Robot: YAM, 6 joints.
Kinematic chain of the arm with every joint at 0, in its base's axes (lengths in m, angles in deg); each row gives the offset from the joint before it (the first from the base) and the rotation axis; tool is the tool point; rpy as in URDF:
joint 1: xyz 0 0 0.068 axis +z
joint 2: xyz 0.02 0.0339 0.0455 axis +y
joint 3: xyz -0.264 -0.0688 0 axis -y
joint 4: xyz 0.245 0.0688 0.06 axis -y
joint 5: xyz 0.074 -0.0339 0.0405 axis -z
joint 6: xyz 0.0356 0 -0.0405 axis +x
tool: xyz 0 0 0 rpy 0 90 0
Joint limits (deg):
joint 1: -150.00..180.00
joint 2: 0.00..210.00
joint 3: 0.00..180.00
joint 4: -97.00..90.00
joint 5: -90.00..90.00
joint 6: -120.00..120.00
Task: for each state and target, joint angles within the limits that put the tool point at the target. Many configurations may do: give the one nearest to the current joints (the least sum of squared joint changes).
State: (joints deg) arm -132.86 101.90 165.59 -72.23 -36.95 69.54
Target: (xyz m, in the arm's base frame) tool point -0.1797 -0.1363 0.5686
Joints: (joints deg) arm -147.99 98.40 157.52 -86.29 -34.82 69.54
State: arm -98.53 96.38 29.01 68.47 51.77 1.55
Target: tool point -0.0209 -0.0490 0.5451
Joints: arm -86.58 48.60 66.86 78.37 41.92 1.55
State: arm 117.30 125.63 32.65 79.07 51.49 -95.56
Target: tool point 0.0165 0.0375 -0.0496
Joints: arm 107.34 168.38 3.79 58.19 49.14 -95.56
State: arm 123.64 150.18 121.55 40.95 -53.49 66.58
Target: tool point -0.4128 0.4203 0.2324
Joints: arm 131.74 149.82 126.45 40.51 -52.26 66.58
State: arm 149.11 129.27 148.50 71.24 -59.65 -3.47
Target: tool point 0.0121 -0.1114 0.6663
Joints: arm 112.59 86.41 169.34 71.64 -62.67 -3.47
